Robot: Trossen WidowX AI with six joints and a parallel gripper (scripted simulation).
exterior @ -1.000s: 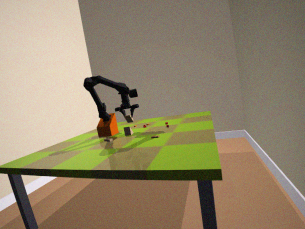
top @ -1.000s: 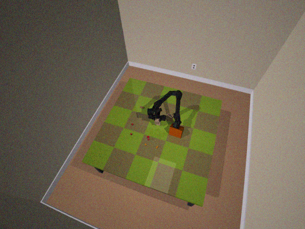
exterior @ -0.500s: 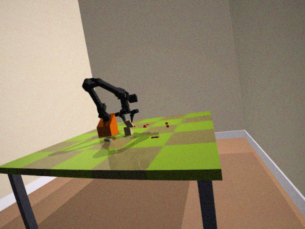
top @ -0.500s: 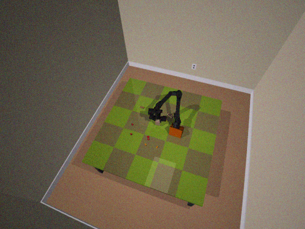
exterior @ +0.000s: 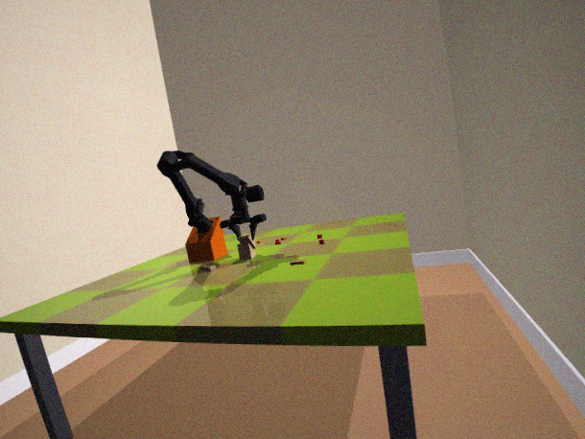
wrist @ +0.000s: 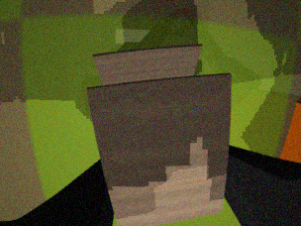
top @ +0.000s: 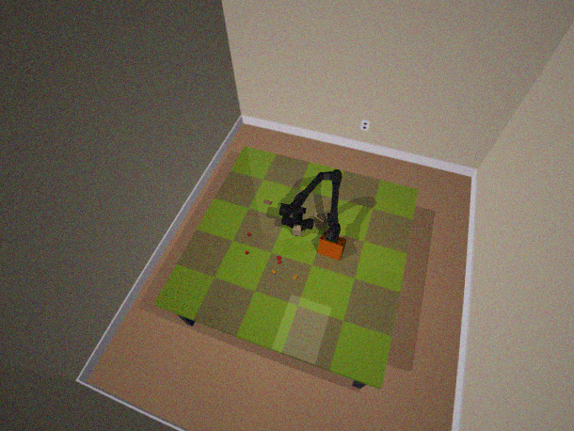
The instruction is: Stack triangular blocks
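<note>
Now: gripper tip 1 cm to the right of the triangular block and 1 cm below it. Also, from my gripper tip: small flat tan piece: 9 cm behind, 17 cm to the right, 6 cm below; then small brown bar: 28 cm ahead, 16 cm to the right, 6 cm below.
</note>
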